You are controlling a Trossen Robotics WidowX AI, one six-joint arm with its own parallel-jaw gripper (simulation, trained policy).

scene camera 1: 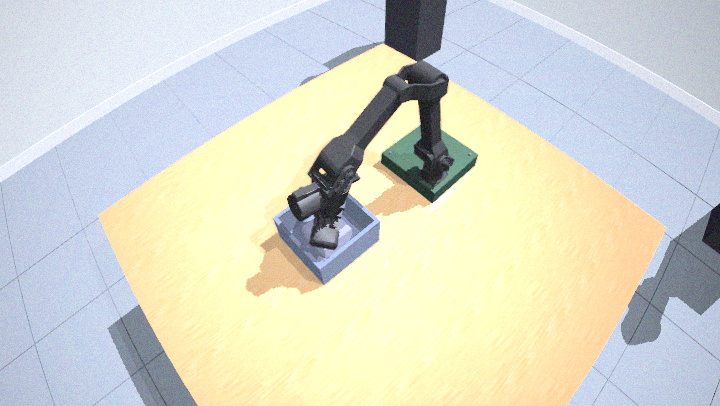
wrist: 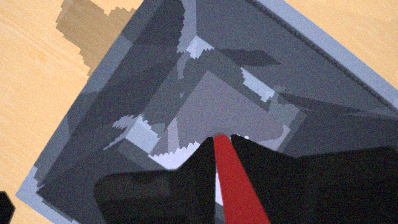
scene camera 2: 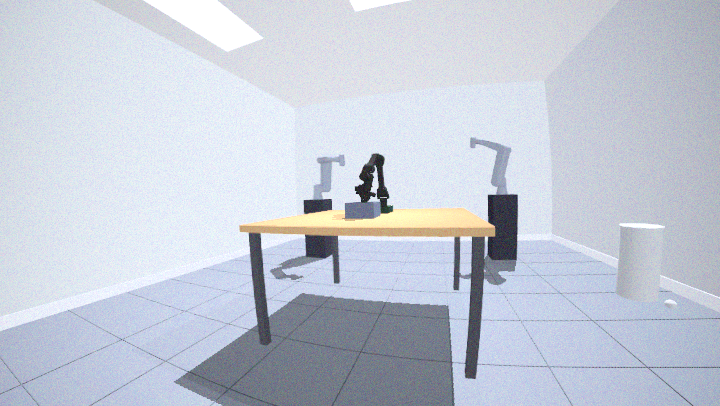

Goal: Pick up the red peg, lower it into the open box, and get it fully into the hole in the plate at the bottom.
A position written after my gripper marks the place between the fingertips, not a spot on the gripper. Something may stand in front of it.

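Observation:
Blue-grey box (scene camera 1: pixel 365 226), (wrist: pixel 332 101). Plate (wrist: pixel 213 106); scene camera 2 does not show the plate, which is hidden by the blue-grey box. My gripper (scene camera 1: pixel 324 225), (wrist: pixel 222 141).

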